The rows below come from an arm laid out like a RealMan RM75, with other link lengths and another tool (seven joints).
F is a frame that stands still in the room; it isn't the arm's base.
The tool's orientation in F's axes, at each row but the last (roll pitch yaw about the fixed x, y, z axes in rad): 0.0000 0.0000 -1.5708; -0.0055 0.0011 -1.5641; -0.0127 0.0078 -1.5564; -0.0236 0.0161 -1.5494; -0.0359 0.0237 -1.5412; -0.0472 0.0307 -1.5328; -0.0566 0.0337 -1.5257; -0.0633 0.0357 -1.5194; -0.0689 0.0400 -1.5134; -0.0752 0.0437 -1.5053; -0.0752 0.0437 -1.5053
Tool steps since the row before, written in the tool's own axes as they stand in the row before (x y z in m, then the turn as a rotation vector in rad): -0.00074 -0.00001 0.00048 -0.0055 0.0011 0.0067; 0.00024 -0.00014 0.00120 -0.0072 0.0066 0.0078; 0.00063 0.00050 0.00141 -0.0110 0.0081 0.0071; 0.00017 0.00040 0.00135 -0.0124 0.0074 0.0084; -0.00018 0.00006 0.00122 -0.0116 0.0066 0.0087; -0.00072 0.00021 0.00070 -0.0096 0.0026 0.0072; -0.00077 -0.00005 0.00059 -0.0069 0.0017 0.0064; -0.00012 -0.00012 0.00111 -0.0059 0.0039 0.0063; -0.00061 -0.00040 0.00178 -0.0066 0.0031 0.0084; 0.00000 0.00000 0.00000 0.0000 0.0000 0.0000; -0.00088 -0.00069 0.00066 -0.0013 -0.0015 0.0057
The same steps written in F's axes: -0.00001 0.00074 0.00048 0.0011 0.0055 0.0067; -0.00013 -0.00024 0.00120 0.0066 0.0072 0.0078; 0.00053 -0.00063 0.00140 0.0080 0.0111 0.0071; 0.00044 -0.00018 0.00134 0.0073 0.0124 0.0084; 0.00010 0.00015 0.00122 0.0066 0.0116 0.0087; 0.00022 0.00071 0.00071 0.0026 0.0095 0.0074; -0.00005 0.00075 0.00062 0.0018 0.0068 0.0065; -0.00005 0.00008 0.00112 0.0040 0.0059 0.0062; -0.00031 0.00052 0.00183 0.0033 0.0065 0.0084; 0.00000 0.00000 0.00000 0.0000 0.0000 0.0000; -0.00069 0.00080 0.00075 -0.0011 0.0010 0.0058
